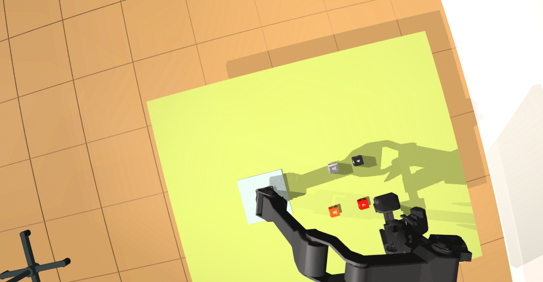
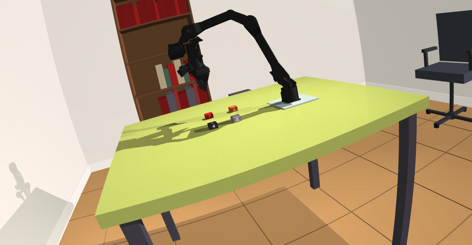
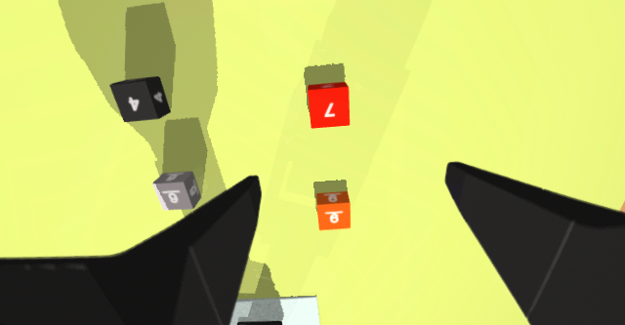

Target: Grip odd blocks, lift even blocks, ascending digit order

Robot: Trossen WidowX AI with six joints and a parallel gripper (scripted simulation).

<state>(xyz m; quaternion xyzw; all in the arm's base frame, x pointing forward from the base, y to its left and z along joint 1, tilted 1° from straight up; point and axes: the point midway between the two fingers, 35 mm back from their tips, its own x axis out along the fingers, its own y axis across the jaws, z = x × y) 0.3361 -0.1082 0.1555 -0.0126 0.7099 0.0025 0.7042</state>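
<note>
Right now the black block is 2 cm ahead of my gripper tip, 16 cm to the left of it and 11 cm below it. Also, from my gripper tip: red block 11 cm below; then grey block 8 cm behind, 16 cm to the left, 11 cm below; then orange block 11 cm behind, 11 cm below.
</note>
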